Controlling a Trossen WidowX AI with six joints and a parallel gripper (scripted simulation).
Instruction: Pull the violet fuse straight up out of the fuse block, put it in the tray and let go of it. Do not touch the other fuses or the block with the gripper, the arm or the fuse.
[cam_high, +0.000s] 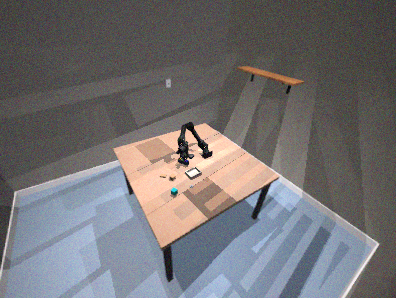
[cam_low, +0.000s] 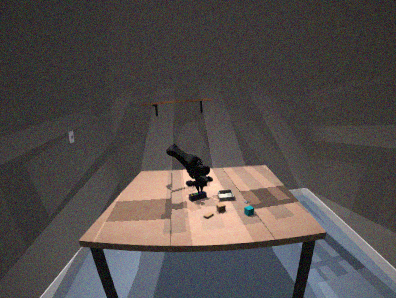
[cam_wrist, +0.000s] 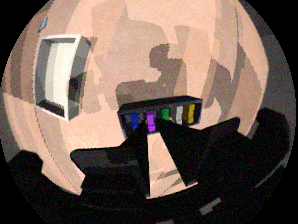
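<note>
The violet fuse lies 20 mm below my gripper tip. Also, from my gripper tip: tray: 180 mm to the left, 40 mm below, 20 mm ahead; brown box: 230 mm ahead, 110 mm to the left, 20 mm below; flat tan piece: 280 mm ahead, 30 mm to the left, 30 mm below.
</note>
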